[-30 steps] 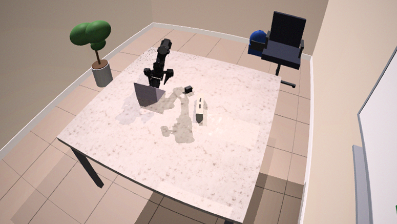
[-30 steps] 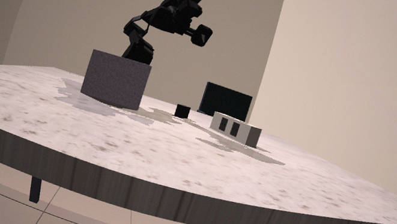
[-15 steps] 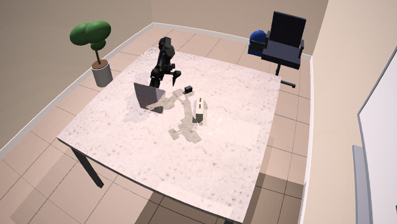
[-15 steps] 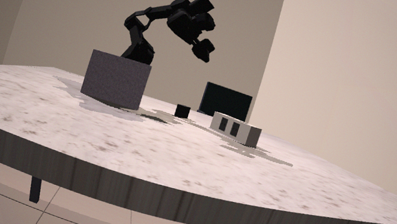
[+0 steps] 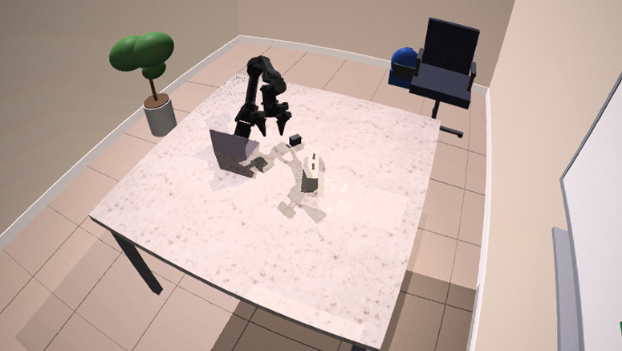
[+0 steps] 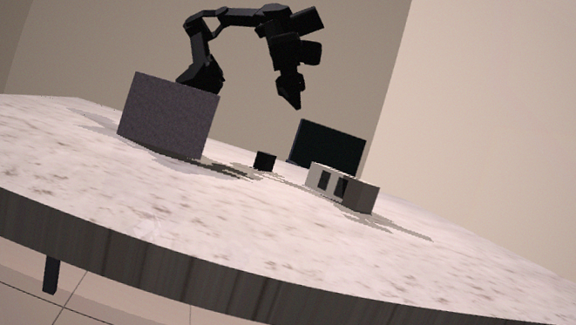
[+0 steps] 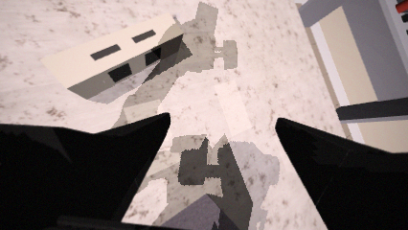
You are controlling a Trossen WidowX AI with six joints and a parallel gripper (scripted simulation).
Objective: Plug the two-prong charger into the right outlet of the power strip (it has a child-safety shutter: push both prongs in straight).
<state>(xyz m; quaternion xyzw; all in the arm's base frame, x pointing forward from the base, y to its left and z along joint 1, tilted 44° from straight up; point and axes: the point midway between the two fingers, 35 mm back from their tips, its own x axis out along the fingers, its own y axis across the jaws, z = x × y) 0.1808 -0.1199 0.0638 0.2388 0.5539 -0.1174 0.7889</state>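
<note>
Now: gripper tip 30 mm short of the black charger, 200 mm to the right of it and 150 mm above it.
</note>
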